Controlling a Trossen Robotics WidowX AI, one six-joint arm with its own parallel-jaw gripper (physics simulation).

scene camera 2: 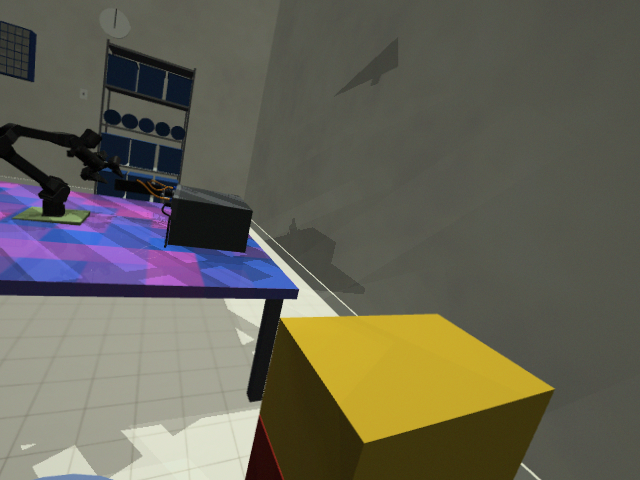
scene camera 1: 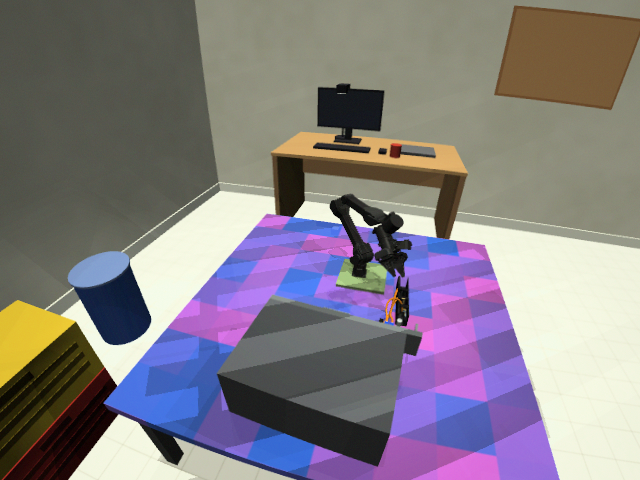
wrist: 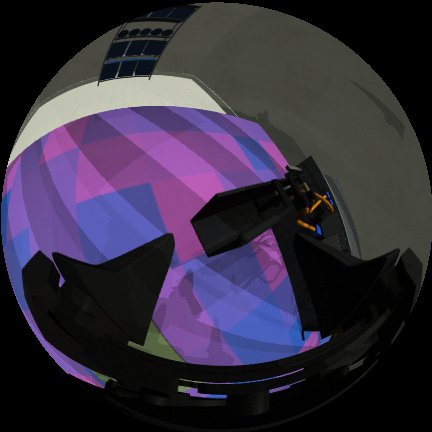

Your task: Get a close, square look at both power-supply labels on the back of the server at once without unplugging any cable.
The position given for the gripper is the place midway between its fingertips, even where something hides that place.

Observation:
The gripper [scene camera 1: 399, 277] is open and holds nothing. Also in view: a black cable bracket [wrist: 229, 219].
The gripper is seen too in scene camera 2 [scene camera 2: 115, 180] and in the wrist view [wrist: 235, 240].

